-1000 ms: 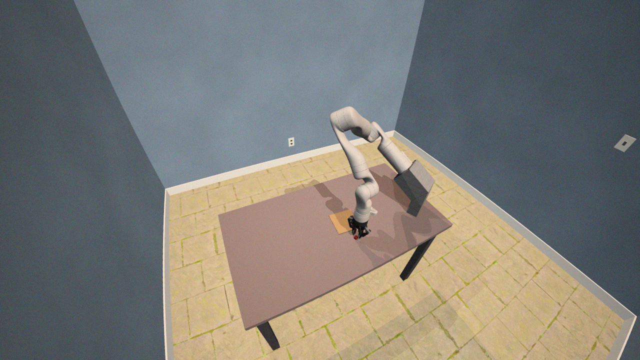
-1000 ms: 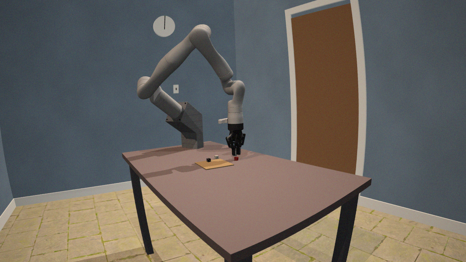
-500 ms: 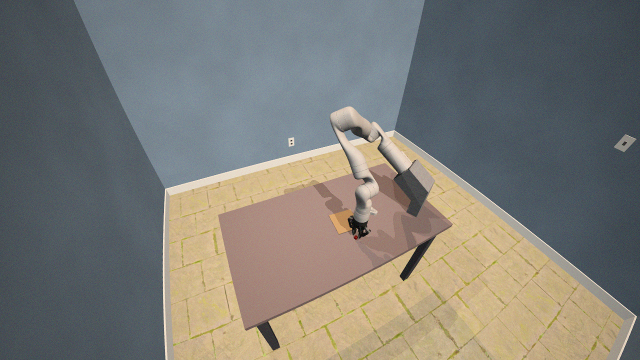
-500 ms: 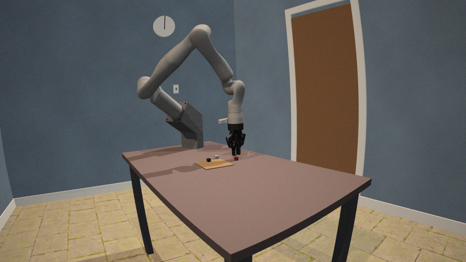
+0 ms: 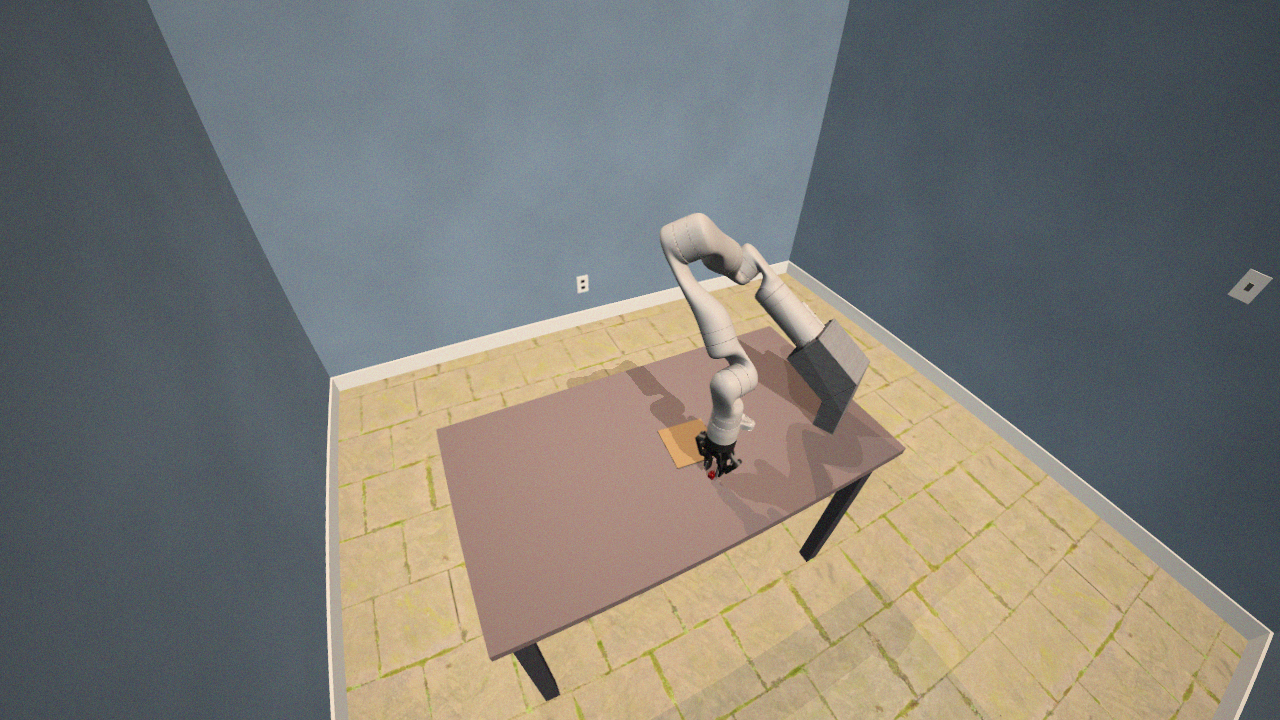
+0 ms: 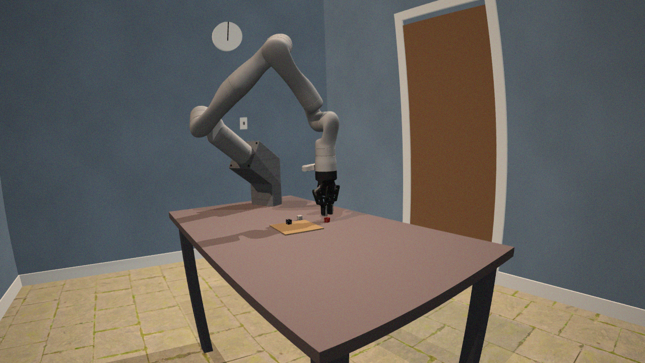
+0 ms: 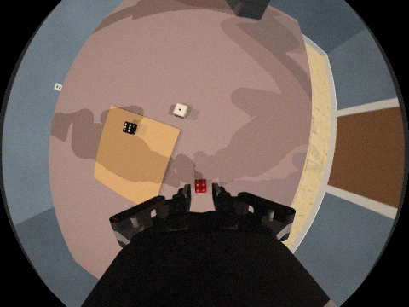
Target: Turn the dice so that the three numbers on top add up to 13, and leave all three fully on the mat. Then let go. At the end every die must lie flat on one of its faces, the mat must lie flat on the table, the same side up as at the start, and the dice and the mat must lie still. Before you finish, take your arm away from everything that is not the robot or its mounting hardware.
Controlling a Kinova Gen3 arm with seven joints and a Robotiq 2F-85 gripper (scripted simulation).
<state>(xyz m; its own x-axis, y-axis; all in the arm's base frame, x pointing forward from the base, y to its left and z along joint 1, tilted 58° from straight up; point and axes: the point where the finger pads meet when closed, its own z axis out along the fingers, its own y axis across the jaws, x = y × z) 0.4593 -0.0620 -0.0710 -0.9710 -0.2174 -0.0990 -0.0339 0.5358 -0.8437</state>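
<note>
Now: the red die 40 mm below my hand. The rest, counted from my hand: tan mat 120 mm to the right, 40 mm below, 40 mm behind.
</note>
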